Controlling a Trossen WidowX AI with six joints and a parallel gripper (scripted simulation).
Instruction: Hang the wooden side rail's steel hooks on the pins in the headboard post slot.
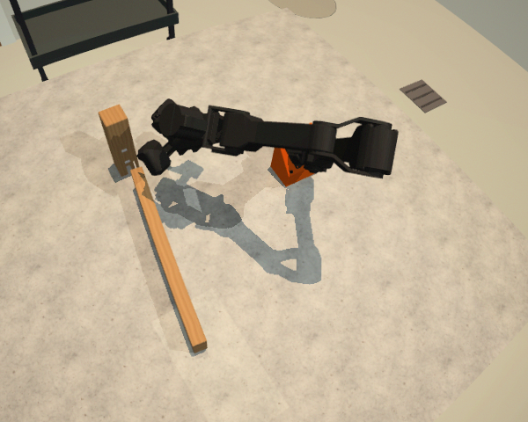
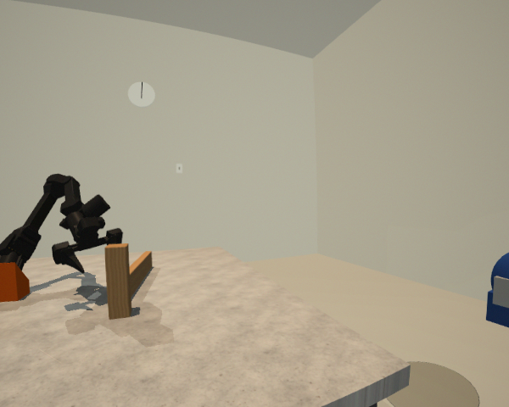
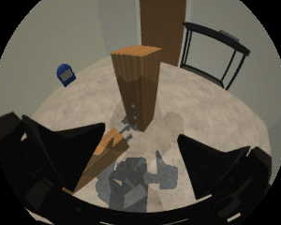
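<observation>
The wooden headboard post lies 70 mm to the right of my gripper tip, 40 mm ahead of it and 20 mm below it.
</observation>
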